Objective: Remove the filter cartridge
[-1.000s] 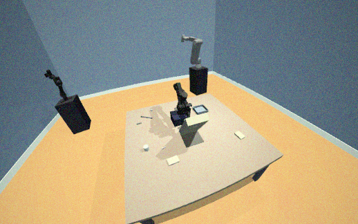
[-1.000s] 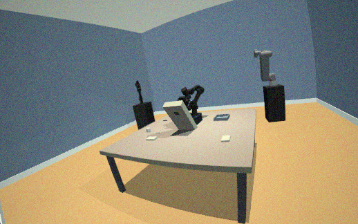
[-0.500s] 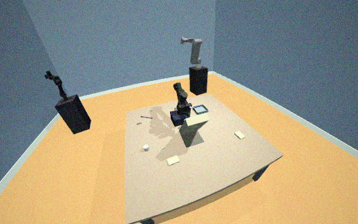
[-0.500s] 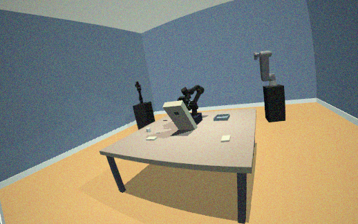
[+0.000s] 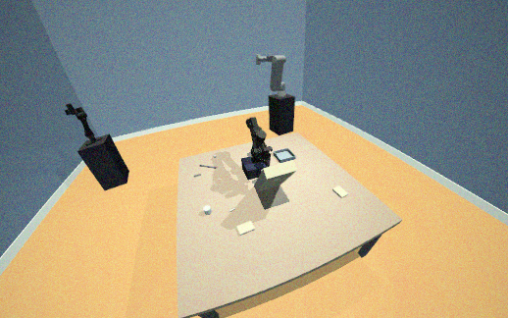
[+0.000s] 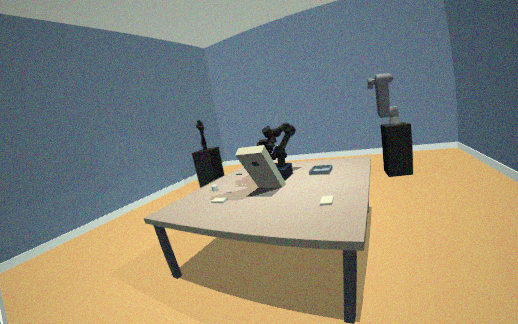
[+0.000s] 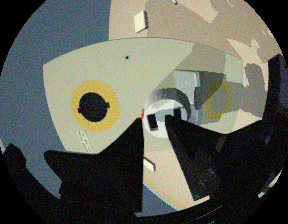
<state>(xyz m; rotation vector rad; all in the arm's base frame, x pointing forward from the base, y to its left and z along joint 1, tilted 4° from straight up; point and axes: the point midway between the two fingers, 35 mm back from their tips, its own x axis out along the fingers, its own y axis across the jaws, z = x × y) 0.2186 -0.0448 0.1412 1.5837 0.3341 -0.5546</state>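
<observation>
Right now my gripper tip is 3 cm above the round filter cartridge and 1 cm short of it. Also, from my gripper tip: grey-blue tray: 34 cm to the left, 28 cm behind, 19 cm below; then service panel: 5 cm below, 5 cm ahead, 1 cm to the right.
</observation>
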